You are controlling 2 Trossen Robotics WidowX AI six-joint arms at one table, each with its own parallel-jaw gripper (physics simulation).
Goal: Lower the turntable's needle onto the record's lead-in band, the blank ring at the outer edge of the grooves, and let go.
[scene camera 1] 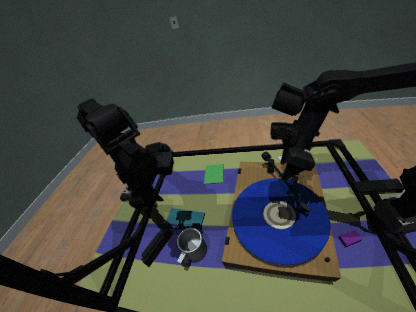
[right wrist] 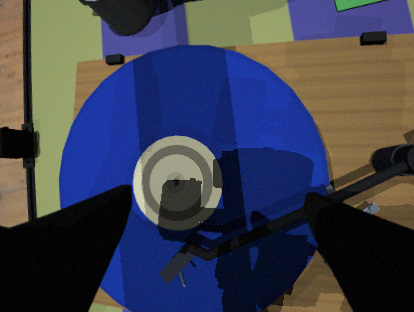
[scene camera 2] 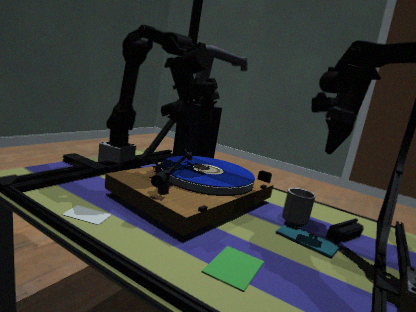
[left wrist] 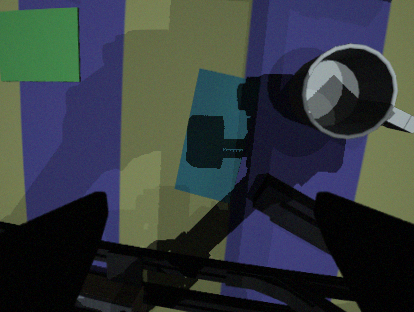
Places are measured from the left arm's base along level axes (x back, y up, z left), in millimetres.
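Pixels of known places: left gripper, between the fingertips: (scene camera 1: 164,187) (scene camera 2: 327,153) (left wrist: 213,202); right gripper, between the fingertips: (scene camera 1: 282,171) (right wrist: 220,197) (scene camera 2: 200,131); left arm's base, origin of its link: (scene camera 1: 135,184); right arm's base, origin of its link: (scene camera 1: 404,207) (scene camera 2: 118,144).
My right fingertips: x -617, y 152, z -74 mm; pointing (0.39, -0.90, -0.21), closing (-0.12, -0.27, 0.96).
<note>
For each thing: its middle in the pictures, then the offset to it from my right fingertips.
- blue record, middle of its body: (right wrist: 175,182) (scene camera 2: 207,169) (scene camera 1: 279,214) dx +6, dy -125, dz -68 mm
- black tonearm, middle of its body: (right wrist: 312,206) (scene camera 2: 176,165) (scene camera 1: 283,178) dx -22, dy -101, dz +60 mm
- grey mug, middle of its body: (left wrist: 348,98) (scene camera 2: 301,203) (scene camera 1: 190,247) dx +289, dy -170, dz -175 mm
- teal card, middle of its body: (left wrist: 215,137) (scene camera 2: 307,239) (scene camera 1: 185,218) dx +354, dy -213, dz -46 mm
- black block, middle of its body: (left wrist: 309,221) (scene camera 2: 347,230) (scene camera 1: 155,245) dx +434, dy -201, dz -172 mm
- green card, middle of its body: (left wrist: 37,46) (scene camera 2: 234,266) (scene camera 1: 214,173) dx +267, dy -216, dz +199 mm
- magenta card, middle of its body: (scene camera 1: 350,238) dx -228, dy -210, dz -113 mm
- white card, middle of its body: (scene camera 2: 87,214) dx -99, dy -216, dz +290 mm
The blue record (scene camera 1: 260,240) (scene camera 2: 227,179) (right wrist: 185,90) lies on the wooden turntable (scene camera 1: 250,172) (scene camera 2: 145,187) (right wrist: 350,75). The black tonearm (scene camera 2: 175,167) (right wrist: 265,229) reaches over the record. Its headshell (scene camera 1: 303,207) (right wrist: 175,268) is over the grooved area, inside the outer edge; whether the needle touches the record cannot be told. My right gripper (scene camera 1: 288,175) (right wrist: 220,197) is open and empty above the record; its right finger overlaps the tonearm tube in the right wrist view. My left gripper (scene camera 2: 332,146) (left wrist: 213,202) is open and empty, above the table near the mug.
A grey mug (scene camera 1: 191,244) (scene camera 2: 298,207) (left wrist: 350,90), a teal card (scene camera 1: 186,217) (scene camera 2: 305,240) (left wrist: 215,95) and a black block (scene camera 1: 156,247) (scene camera 2: 345,230) lie beside the turntable. A green card (scene camera 1: 214,173) (scene camera 2: 233,267) (left wrist: 40,45), a magenta card (scene camera 1: 350,238) and a white card (scene camera 2: 87,215) lie around it.
</note>
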